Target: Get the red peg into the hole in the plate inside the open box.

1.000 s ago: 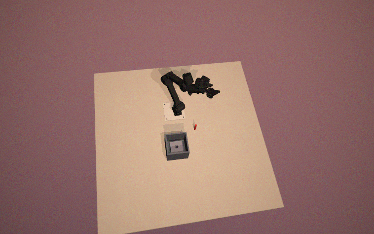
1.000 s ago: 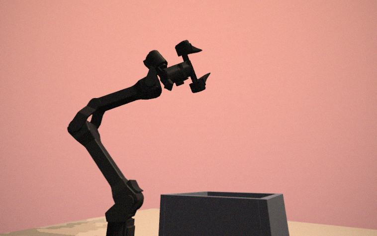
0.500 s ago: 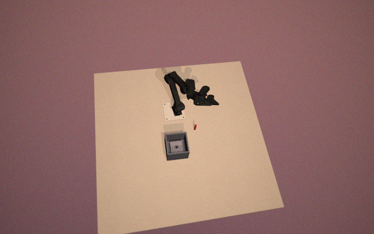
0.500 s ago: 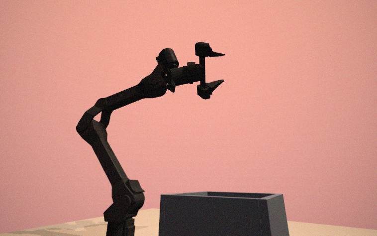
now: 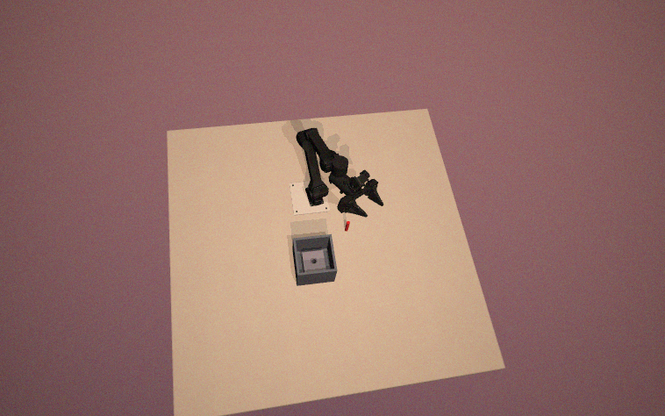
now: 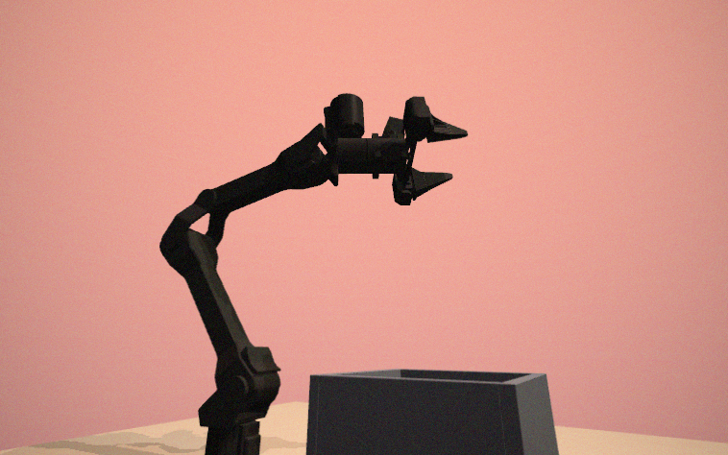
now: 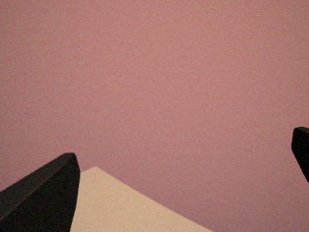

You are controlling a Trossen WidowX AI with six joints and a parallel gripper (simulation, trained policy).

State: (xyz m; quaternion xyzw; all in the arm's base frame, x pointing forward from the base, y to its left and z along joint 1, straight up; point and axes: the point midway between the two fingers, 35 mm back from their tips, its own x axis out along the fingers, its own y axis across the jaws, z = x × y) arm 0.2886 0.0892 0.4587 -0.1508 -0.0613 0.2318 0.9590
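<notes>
Right now the red peg is 140 mm behind my gripper tip, 10 mm to the right of it and 430 mm below it. Also, from my gripper tip: grey plate (10 mm behind, 200 mm to the right, 420 mm below).
</notes>
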